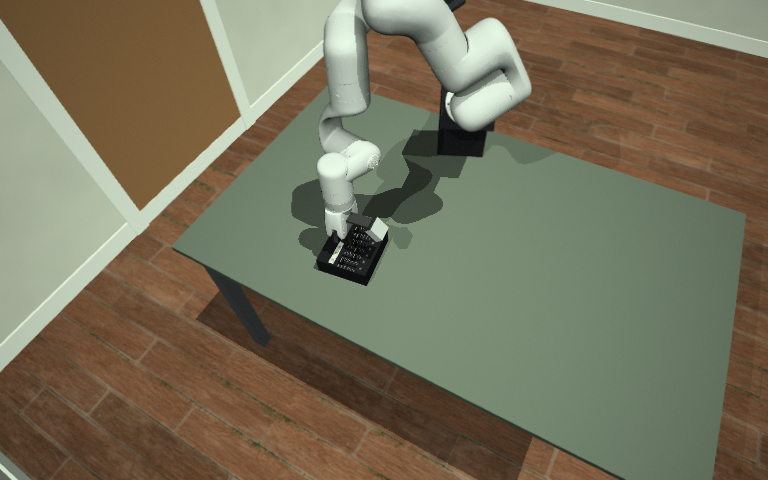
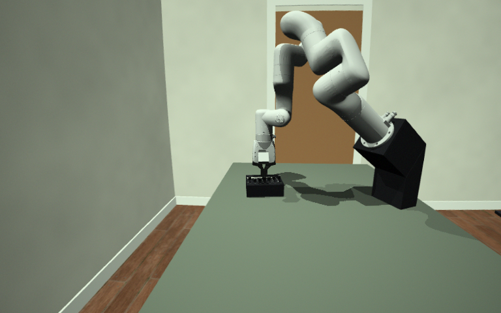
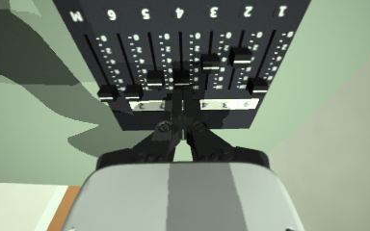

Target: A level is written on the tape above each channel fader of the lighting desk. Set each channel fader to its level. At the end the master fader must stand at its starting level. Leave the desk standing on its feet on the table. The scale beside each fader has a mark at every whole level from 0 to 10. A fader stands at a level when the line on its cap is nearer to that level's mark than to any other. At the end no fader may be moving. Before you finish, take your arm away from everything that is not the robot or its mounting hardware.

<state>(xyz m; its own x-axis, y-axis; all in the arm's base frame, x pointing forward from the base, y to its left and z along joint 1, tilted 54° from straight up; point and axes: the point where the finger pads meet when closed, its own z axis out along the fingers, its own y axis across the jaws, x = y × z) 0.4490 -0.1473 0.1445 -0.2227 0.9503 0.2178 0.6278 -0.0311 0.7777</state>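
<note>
Right now the channel 6 cap is 40 mm behind my hand, 10 mm to the right of it and 10 mm below it. The rest, counted from my hand: master cap (70 mm behind, 20 mm to the right, 10 mm below).
</note>
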